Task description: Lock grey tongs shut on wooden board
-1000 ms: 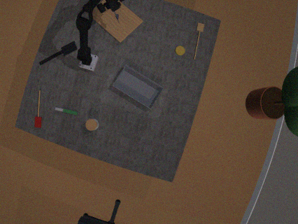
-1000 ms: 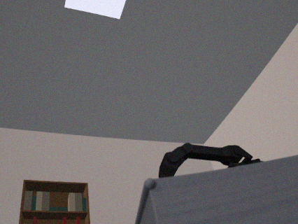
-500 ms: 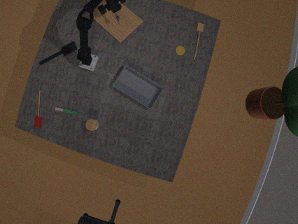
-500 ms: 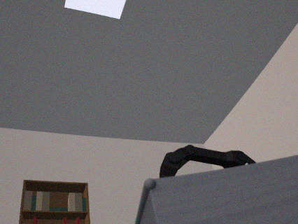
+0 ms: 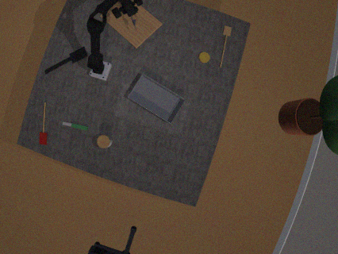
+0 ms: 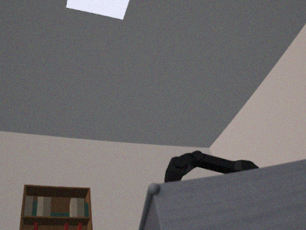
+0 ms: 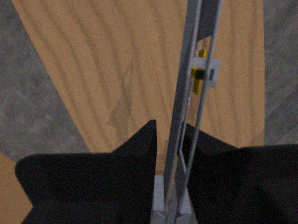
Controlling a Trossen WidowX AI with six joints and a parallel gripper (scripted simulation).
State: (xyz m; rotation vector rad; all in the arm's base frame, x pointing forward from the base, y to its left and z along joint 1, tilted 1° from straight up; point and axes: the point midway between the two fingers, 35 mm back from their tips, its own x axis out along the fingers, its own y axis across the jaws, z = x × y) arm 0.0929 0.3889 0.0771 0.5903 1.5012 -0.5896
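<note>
The wooden board lies 8 cm below my gripper tip. From my gripper tip the other things lie so: black spatula 37 cm to the right, 34 cm behind, 8 cm below; red spatula 85 cm to the right, 39 cm behind, 8 cm below; roasting tin 49 cm to the right, 31 cm ahead, 6 cm below.
</note>
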